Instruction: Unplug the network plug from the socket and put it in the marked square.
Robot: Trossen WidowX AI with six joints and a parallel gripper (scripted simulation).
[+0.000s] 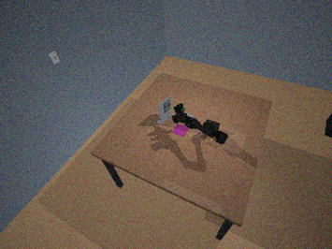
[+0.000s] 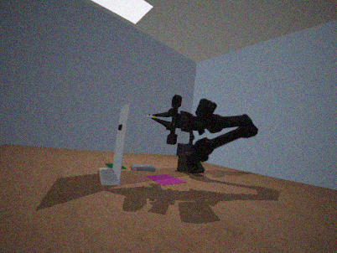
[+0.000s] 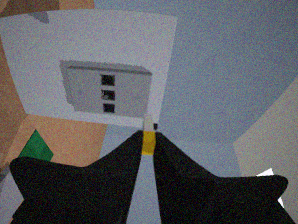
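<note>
The marked square lies 230 mm below my gripper tip, 80 mm behind it and 20 mm to the left of it. Round my gripper tip: flat grey slab 220 mm below, 150 mm to the right, 70 mm behind; upright grey panel 120 mm below, 110 mm ahead, 30 mm to the right; yellow network plug right at my gripper tip.
</note>
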